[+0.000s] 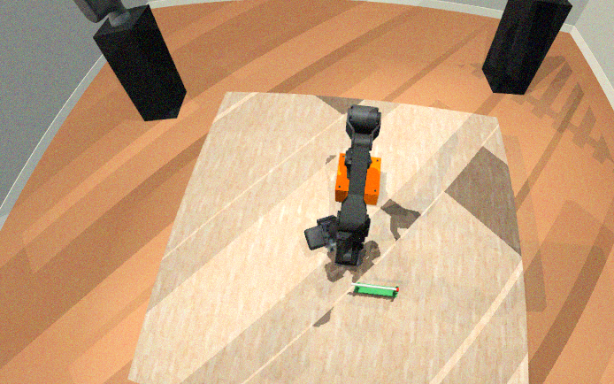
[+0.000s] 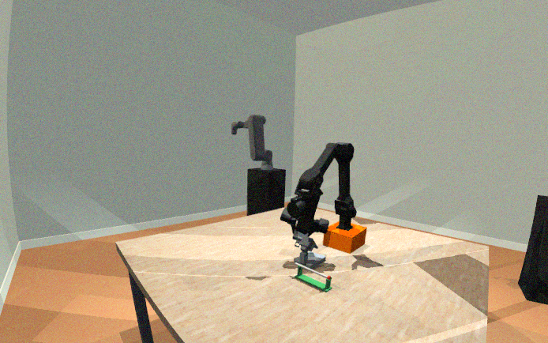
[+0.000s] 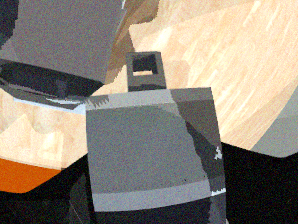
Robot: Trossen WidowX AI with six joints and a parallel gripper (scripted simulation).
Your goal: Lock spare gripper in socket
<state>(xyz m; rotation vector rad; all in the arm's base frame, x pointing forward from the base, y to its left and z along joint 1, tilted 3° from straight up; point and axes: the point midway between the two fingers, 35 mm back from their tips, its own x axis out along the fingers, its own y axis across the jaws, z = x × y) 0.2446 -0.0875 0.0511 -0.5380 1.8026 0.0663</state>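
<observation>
The mount is 7 cm to the left of my gripper tip, 4 cm below it and 4 cm ahead of it. Round my gripper tip: spare gripper 1 cm to the left, 1 cm ahead, 1 cm above; green cradle 16 cm to the left, 16 cm ahead, 7 cm below.
</observation>
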